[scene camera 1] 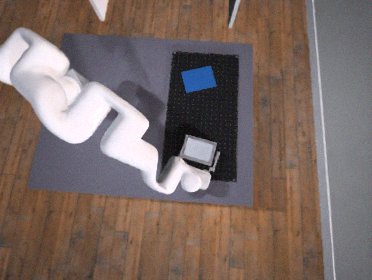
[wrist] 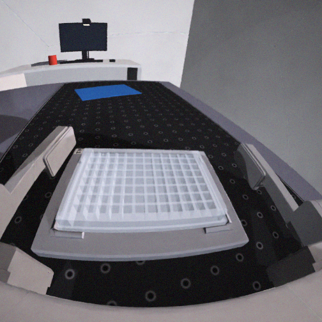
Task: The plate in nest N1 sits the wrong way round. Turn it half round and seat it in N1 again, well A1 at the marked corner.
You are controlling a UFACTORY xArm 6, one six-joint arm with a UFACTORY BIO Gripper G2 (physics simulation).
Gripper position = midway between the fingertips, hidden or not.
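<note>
Grey nest [wrist: 187, 242]. Clear well plate [wrist: 112, 190]. My gripper [wrist: 159, 141].
</note>
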